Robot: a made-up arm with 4 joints.
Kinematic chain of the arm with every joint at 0, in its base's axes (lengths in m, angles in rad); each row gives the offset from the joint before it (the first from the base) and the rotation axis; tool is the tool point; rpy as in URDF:
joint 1: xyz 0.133 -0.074 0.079 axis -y
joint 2: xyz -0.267 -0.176 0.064 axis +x
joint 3: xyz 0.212 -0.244 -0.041 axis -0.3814 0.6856 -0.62
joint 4: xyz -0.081 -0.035 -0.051 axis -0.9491 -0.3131 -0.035
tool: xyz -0.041 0.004 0.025 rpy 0 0 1.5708
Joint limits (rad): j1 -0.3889..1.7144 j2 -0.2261..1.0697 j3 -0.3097..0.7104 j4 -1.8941..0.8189
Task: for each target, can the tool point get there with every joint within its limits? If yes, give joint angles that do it. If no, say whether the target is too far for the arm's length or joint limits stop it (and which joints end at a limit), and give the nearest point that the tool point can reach.
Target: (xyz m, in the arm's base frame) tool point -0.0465 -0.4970 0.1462
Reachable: yes | joints -0.0835 -0.1044 0.3538 0.1833
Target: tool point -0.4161 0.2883 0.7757
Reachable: no: too far | nearest point 0.0018 -0.4575 0.2343 | short by 1.012 m
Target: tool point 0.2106 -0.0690 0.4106
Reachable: no: joint limits stop it (at a limit: joint 1, joint 2, joint 3) | nearest point 0.0109 -0.4624 0.2447 | short by 0.471 m
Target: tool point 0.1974 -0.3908 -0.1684
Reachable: yes | joints 1.0233 0.9083 0.2169 -0.7758
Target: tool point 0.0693 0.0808 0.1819
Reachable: no: joint limits stop it (at a limit: joint 1, joint 2, joint 3, joint 4) | nearest point -0.0867 -0.3273 0.0285 | short by 0.463 m
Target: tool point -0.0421 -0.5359 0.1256
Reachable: yes | joints -0.1397 0.0261 0.3510 -1.3235
